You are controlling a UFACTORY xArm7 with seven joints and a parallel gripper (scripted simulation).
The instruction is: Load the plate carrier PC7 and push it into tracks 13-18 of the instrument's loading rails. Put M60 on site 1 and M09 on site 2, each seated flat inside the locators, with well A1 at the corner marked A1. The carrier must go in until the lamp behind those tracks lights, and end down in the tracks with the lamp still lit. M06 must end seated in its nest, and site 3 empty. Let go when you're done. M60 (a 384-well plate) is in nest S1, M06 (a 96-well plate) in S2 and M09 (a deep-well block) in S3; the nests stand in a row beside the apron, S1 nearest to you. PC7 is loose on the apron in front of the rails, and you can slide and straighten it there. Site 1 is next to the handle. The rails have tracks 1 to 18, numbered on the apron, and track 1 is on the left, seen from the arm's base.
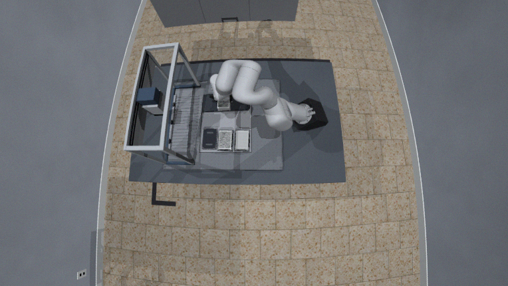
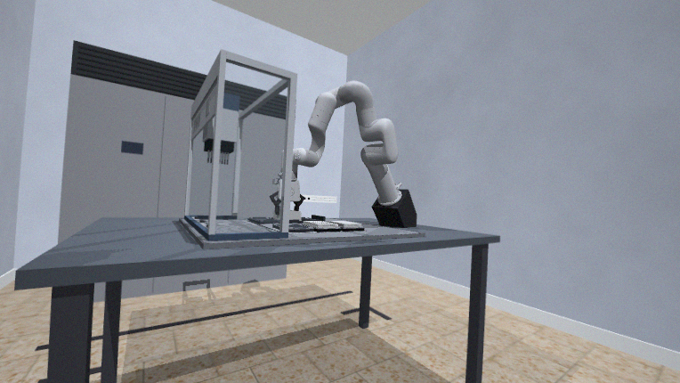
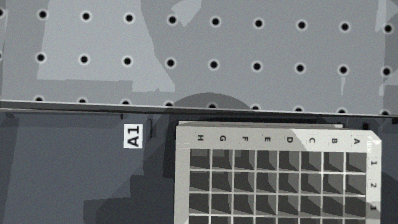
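Right now the dark plate carrier PC7 is 1 cm behind my hand and 3 cm below it. The rest, counted from my hand: nest S1 (14 cm behind, 27 cm to the left, 4 cm below); then 96-well plate M06 (3 cm behind, 27 cm to the left, 2 cm below); then nest S3 (8 cm ahead, 26 cm to the left, 4 cm below).
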